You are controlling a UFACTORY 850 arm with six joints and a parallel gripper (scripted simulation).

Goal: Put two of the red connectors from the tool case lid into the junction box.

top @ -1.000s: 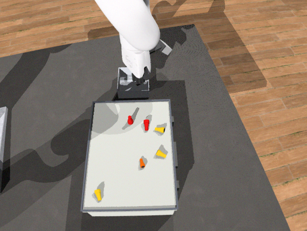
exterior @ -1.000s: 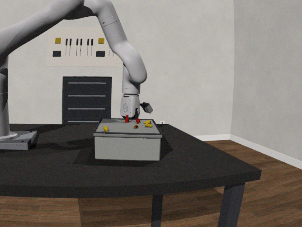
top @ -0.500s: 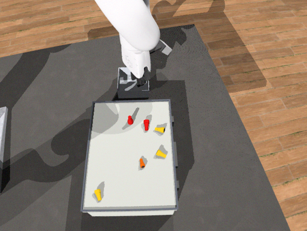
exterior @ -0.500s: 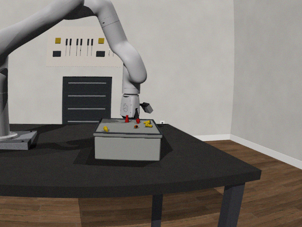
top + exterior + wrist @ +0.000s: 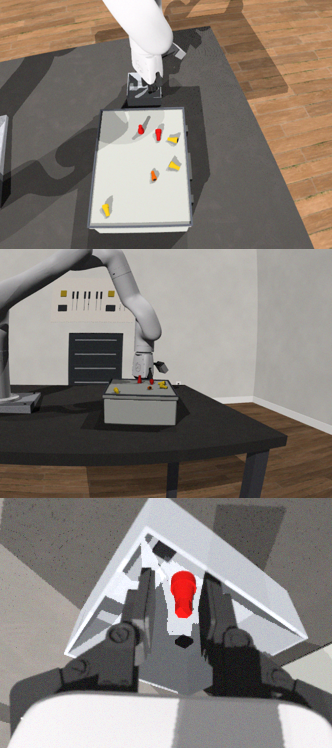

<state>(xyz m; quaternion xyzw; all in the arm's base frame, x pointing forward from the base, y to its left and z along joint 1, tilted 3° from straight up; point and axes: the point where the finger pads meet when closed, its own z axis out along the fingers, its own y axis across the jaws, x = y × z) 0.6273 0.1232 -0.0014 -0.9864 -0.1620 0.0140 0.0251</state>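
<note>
Right now my hand is 20 mm past the steel junction box, 10 mm to the left of it and 30 mm above it. Also, from my hand: tool case (90 mm behind, 270 mm to the right, 40 mm above); then orange connector (70 mm behind, 320 mm to the right, 60 mm above).
</note>
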